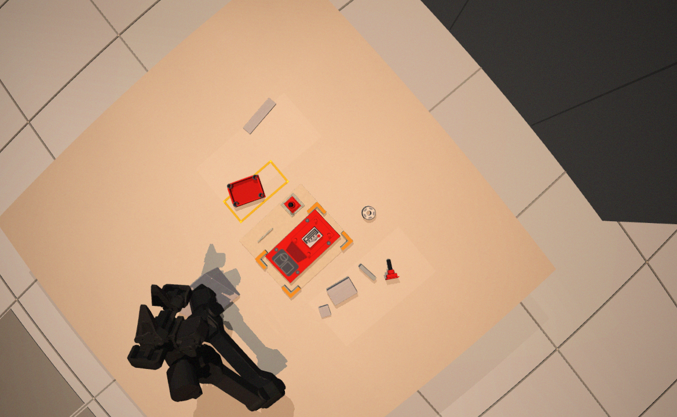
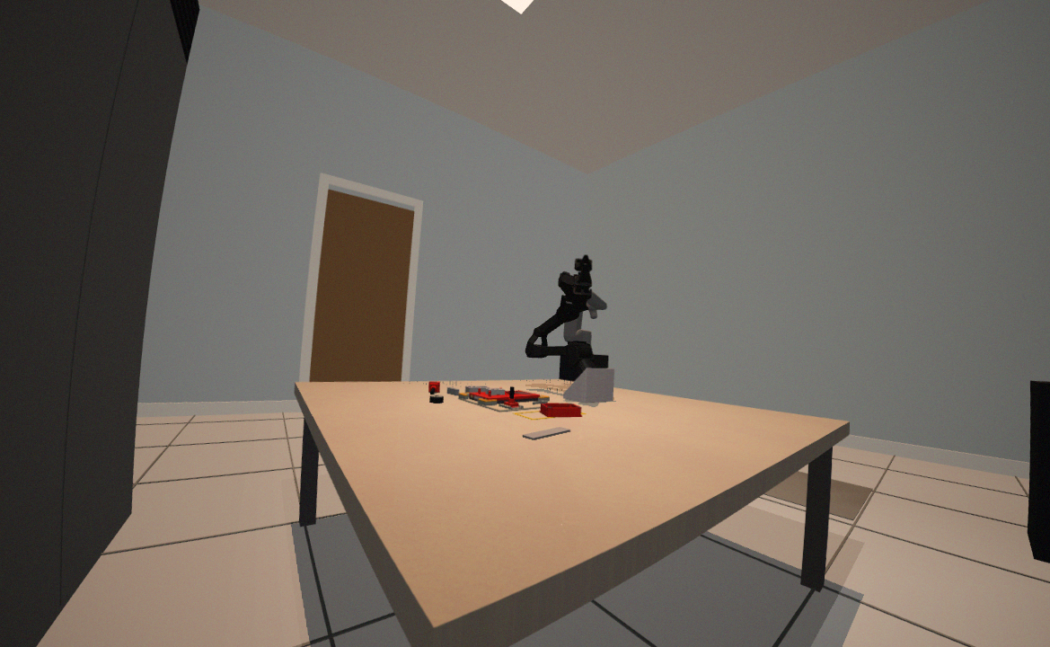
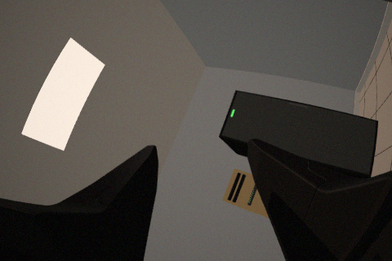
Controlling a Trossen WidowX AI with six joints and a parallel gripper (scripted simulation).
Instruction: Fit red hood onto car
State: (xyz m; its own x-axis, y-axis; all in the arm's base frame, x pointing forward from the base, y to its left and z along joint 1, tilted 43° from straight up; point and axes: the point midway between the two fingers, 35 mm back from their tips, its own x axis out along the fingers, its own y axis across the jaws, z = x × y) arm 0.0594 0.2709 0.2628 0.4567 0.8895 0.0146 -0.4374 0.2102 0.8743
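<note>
My gripper tip is now 470 mm above the red hood, 180 mm short of it and 120 mm to the right of it. From my gripper tip the other things lie so: grey engine block: 450 mm below, 260 mm ahead, 100 mm to the right; grey bar: 480 mm below, 350 mm ahead, 280 mm to the left.
</note>
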